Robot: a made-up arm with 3 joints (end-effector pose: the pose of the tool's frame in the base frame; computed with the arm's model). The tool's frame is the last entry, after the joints. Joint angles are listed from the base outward.
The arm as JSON. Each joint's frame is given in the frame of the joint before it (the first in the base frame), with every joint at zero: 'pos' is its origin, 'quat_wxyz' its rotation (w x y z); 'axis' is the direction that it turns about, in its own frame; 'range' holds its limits. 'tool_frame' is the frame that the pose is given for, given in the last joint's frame.
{
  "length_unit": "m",
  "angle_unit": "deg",
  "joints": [
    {
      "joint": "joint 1",
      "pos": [
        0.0,
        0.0,
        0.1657
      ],
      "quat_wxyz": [
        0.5,
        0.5,
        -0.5,
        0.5
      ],
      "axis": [
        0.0,
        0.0,
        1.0
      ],
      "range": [
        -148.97,
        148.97
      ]
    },
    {
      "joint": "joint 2",
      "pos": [
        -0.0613,
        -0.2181,
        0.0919
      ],
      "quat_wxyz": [
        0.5,
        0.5,
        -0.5,
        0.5
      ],
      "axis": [
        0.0,
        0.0,
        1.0
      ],
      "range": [
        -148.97,
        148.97
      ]
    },
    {
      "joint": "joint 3",
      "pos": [
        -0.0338,
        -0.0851,
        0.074
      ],
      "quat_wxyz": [
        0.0,
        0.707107,
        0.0,
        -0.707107
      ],
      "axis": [
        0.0,
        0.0,
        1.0
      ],
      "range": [
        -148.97,
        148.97
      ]
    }
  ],
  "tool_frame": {
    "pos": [
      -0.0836,
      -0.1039,
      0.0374
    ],
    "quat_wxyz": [
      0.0,
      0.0,
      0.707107,
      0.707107
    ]
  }
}
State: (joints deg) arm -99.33 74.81 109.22
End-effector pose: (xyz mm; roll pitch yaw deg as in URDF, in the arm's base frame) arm -9.2 -112.2 -1.5 -170.33 -21.40 101.82
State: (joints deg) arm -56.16 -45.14 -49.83
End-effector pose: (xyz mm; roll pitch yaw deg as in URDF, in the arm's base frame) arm 192.1 16.4 -217.7 -23.96 13.63 33.87
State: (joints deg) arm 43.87 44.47 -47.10
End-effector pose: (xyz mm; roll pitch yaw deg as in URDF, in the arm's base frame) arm 277.0 -94.1 491.0 107.32 -58.06 -75.95
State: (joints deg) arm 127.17 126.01 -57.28
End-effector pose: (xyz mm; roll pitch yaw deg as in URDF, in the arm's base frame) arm -207.1 -214.1 541.6 -134.39 -46.85 -84.33
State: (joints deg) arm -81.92 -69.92 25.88
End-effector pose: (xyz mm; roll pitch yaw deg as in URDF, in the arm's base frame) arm -96.9 -109.6 -173.2 -161.24 65.76 -93.06
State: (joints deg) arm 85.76 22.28 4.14
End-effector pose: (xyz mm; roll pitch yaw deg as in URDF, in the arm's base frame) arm 84.1 -16.7 528.5 11.30 -81.78 11.03
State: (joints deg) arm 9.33 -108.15 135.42
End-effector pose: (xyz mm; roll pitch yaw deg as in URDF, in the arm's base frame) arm 183.5 -18.7 33.5 -70.46 -5.76 -137.91
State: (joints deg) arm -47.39 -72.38 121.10
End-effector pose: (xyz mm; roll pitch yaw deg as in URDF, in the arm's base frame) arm 28.2 -6.3 -25.7 -138.76 -11.81 -123.51
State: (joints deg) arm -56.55 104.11 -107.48
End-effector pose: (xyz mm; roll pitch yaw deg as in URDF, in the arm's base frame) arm 168.4 -299.4 -161.8 32.59 -7.03 -111.24
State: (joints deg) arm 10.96 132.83 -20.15
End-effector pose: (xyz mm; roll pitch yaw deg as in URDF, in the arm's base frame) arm 402.8 -152.3 223.1 133.87 2.95 -14.65
